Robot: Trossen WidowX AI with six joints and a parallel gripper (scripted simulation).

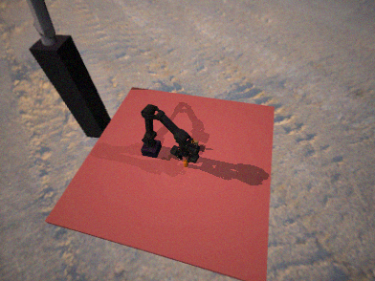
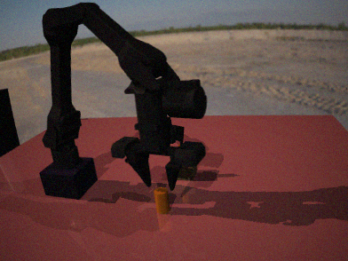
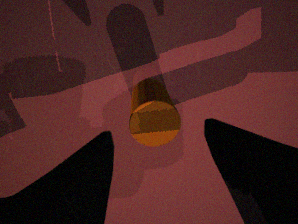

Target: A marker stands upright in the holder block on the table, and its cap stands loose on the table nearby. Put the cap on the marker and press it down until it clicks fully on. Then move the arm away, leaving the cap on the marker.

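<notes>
Right now my gripper tip is 30 mm above the orange cap. From my gripper tip the other things lie so: tan holder block (30 mm ahead, 170 mm to the left, 40 mm below).
</notes>
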